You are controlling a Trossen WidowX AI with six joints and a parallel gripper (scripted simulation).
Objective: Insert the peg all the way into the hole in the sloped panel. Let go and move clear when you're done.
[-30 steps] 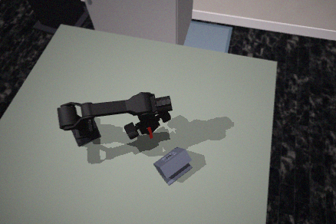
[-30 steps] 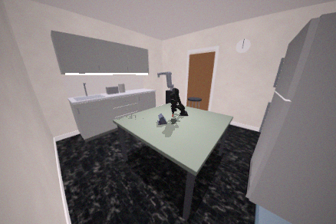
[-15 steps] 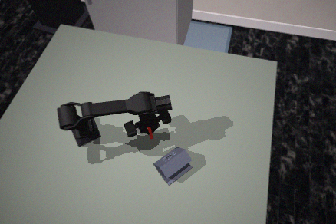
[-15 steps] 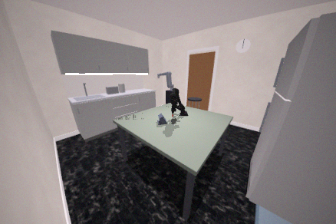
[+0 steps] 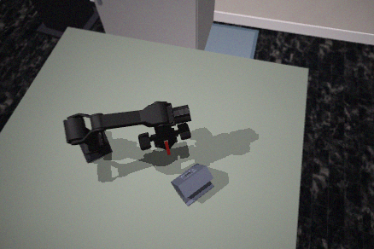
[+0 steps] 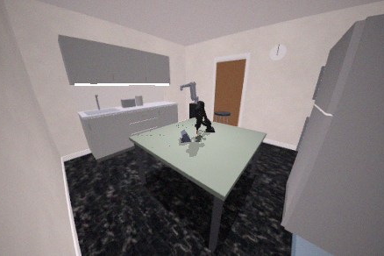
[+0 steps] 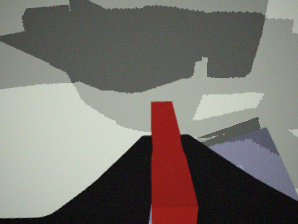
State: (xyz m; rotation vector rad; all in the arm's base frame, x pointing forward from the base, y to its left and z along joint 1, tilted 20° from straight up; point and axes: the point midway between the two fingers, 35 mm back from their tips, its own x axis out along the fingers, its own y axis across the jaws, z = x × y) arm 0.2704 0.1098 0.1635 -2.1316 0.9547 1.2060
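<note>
Now: the red peg 3 cm below my hand.
</note>
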